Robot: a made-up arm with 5 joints.
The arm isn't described. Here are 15 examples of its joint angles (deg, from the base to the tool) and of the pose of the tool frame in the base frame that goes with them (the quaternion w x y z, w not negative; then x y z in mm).
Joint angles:
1: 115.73 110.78 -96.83 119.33 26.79
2: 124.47 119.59 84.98 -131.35 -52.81
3: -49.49 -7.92 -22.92 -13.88 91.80
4: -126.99 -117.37 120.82 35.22 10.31
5: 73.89 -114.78 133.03 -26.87 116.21
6: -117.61 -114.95 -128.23 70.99 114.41
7: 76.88 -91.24 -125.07 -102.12 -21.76
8: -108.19 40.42 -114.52 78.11 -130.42
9: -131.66 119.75 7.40 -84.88 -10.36
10: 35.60 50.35 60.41 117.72 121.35
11: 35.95 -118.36 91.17 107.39 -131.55
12: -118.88 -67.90 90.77 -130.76 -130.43
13: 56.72 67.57 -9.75 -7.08 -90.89
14: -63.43 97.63 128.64 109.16 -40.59
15: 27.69 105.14 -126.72 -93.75 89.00
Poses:
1: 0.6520 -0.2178 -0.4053 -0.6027 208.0 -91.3 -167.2
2: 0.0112 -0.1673 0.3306 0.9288 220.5 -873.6 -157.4
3: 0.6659 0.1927 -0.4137 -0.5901 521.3 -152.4 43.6
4: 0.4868 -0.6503 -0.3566 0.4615 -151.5 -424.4 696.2
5: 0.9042 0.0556 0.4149 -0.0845 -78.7 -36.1 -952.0
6: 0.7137 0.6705 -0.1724 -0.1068 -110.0 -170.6 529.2
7: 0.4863 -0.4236 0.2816 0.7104 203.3 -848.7 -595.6
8: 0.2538 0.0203 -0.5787 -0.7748 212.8 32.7 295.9
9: 0.3336 0.7648 0.5375 0.1223 -404.3 -223.4 634.6
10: 0.0134 -0.3158 -0.7378 0.5964 112.5 128.6 164.8
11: 0.4786 -0.8711 0.0160 -0.1090 404.6 -427.1 -348.1
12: 0.6594 0.4640 -0.0798 0.5860 -580.2 506.0 266.9
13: 0.0867 0.4176 0.0551 0.9028 -93.8 -344.6 -491.6
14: 0.2407 0.5368 -0.7091 0.3886 -218.1 75.9 -170.4
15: 0.2699 0.8228 -0.1853 0.4646 -548.3 285.6 282.7
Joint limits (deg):
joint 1: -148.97..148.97
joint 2: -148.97..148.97
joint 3: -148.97..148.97
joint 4: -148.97..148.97
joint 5: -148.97..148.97
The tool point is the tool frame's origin. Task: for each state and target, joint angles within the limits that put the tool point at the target. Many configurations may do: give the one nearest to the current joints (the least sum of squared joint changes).
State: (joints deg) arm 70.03 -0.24 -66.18 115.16 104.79
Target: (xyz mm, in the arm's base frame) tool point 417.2 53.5 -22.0
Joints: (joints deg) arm 64.87 7.79 -43.28 137.72 66.58
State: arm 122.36 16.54 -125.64 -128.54 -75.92
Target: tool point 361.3 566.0 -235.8
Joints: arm 96.36 46.06 -139.69 -142.80 -85.67
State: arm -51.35 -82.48 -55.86 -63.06 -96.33
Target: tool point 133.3 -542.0 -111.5
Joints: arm -52.79 -84.49 -54.69 -40.65 -91.73
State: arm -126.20 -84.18 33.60 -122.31 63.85
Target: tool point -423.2 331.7 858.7
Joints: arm -113.75 -118.00 89.31 -115.21 49.01
